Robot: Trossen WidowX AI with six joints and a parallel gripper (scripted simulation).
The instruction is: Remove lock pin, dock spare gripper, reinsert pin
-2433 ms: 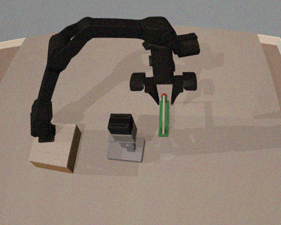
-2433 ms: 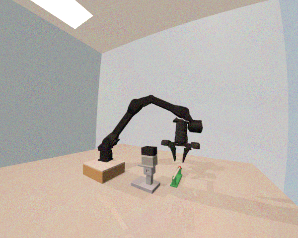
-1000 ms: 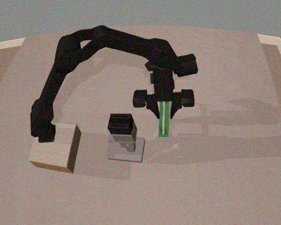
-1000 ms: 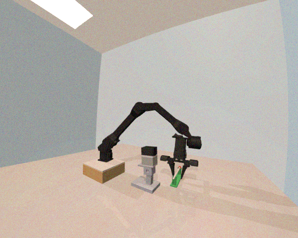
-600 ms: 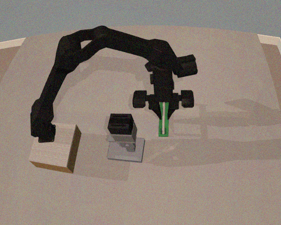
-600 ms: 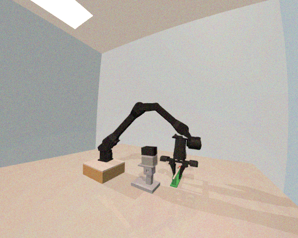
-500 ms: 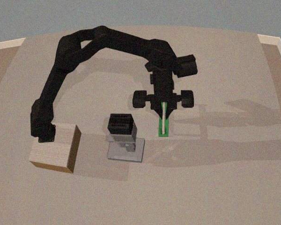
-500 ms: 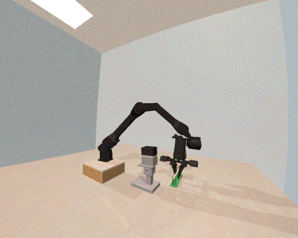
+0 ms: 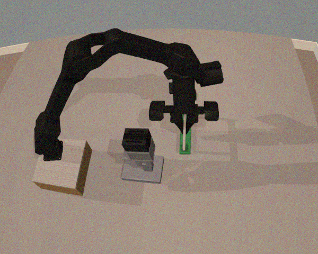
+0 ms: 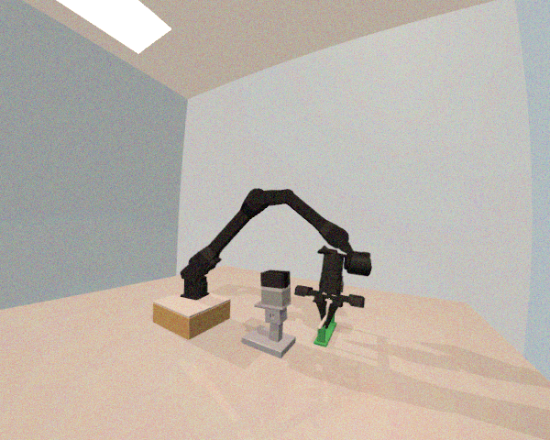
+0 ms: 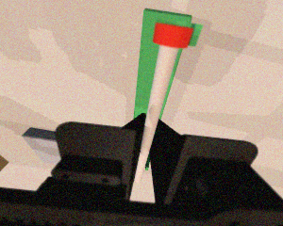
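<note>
Now: the green pin holder 1 cm to the left of my gripper tip and 1 cm above it. Also, from my gripper tip: spare gripper (11 cm behind, 9 cm to the right, 11 cm above); grey mount (12 cm behind, 9 cm to the right, 3 cm above).
</note>
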